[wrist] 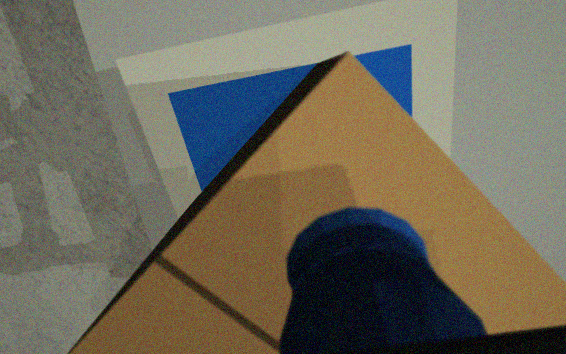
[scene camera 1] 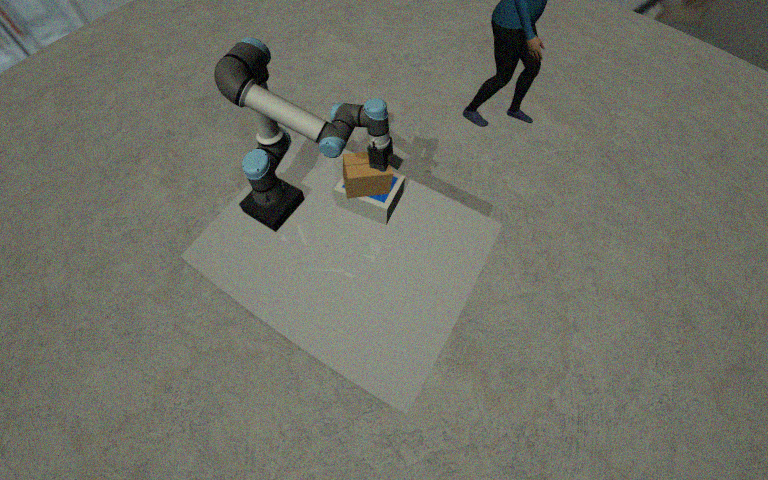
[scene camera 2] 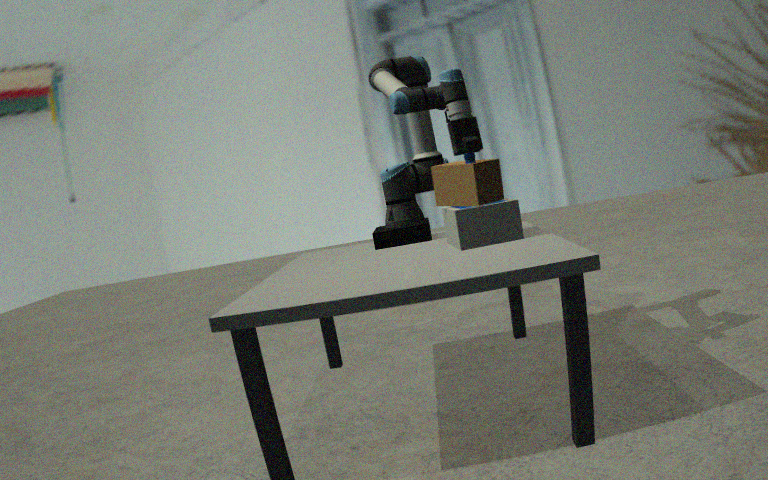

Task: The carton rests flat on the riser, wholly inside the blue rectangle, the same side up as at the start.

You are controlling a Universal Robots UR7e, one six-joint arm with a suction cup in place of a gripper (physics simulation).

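Observation:
The brown carton hangs under my suction gripper, whose blue cup is on its top face, off centre. The carton looks about level, low over the riser; I cannot tell whether they touch. It is turned at an angle to the blue rectangle. In the wrist view one carton corner reaches the rectangle's far edge, with blue on both sides. In scene camera 1 its lower left corner overlaps the riser's pale rim. The underside is hidden.
The riser stands on the grey table, near its back edge. The arm's black base stands to the left of the riser in both scene views. A person is on the floor beyond the table.

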